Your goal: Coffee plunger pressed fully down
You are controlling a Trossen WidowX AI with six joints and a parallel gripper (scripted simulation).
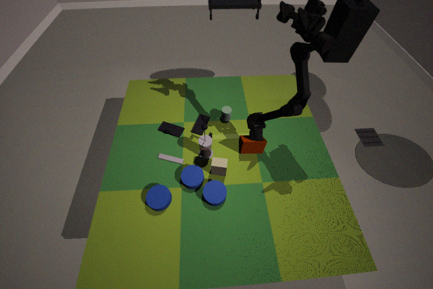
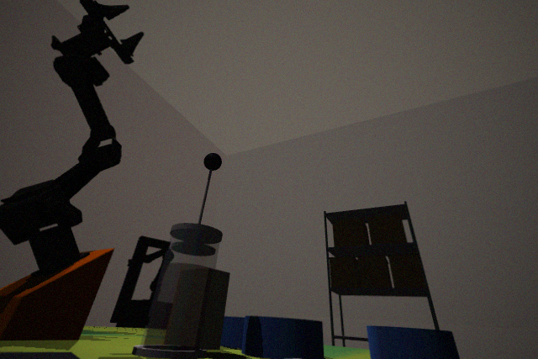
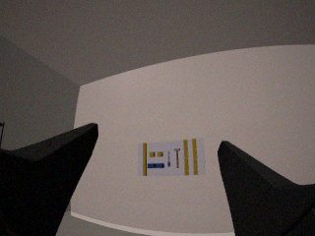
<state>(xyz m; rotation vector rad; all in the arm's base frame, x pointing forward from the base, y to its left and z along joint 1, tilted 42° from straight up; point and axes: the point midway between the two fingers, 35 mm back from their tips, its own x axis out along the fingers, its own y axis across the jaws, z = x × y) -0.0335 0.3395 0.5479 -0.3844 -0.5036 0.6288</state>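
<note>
The coffee press is 29 cm ahead of my gripper tip, 12 cm to the left of it and 63 cm below it. The rest, counted from my gripper tip: cream block 22 cm ahead, 25 cm to the left, 71 cm below.
</note>
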